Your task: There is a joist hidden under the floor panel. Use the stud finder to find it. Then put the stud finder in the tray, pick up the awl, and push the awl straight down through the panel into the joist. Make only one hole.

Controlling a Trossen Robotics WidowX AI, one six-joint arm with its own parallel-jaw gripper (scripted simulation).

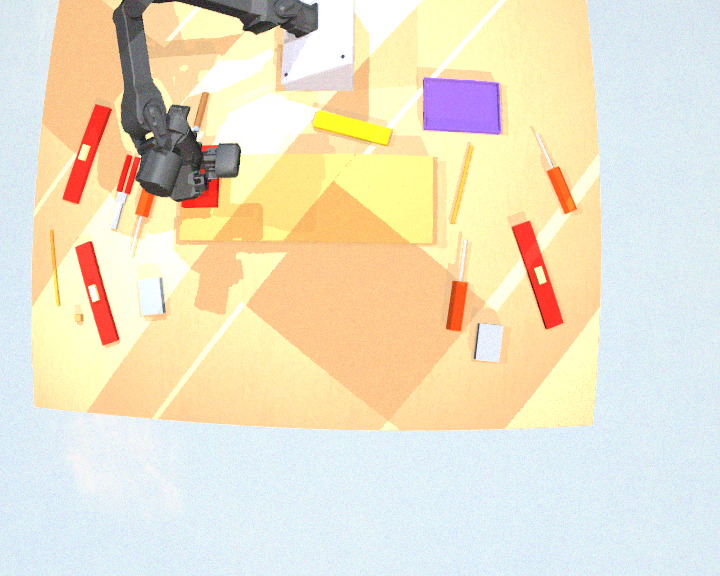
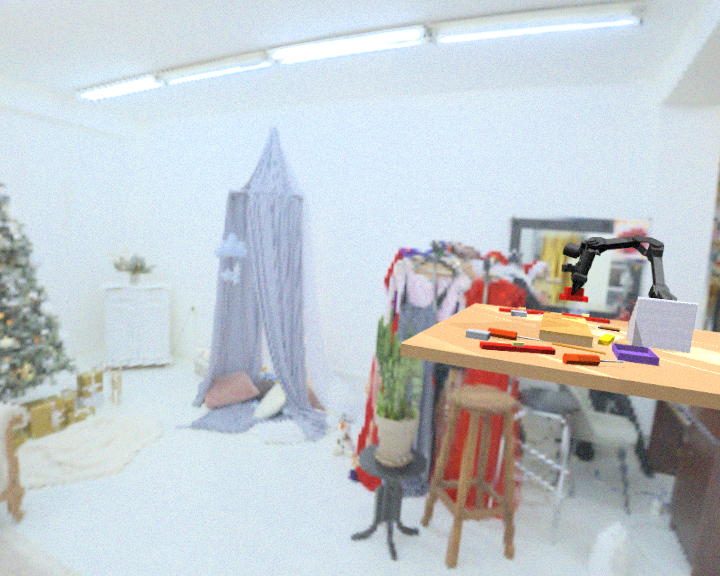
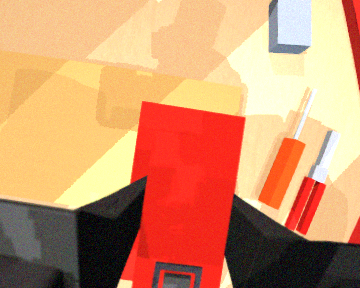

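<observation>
I see a purple tray (image 1: 449, 105), and that spot on the purple tray is the same spot as (image 2: 632, 354).
</observation>
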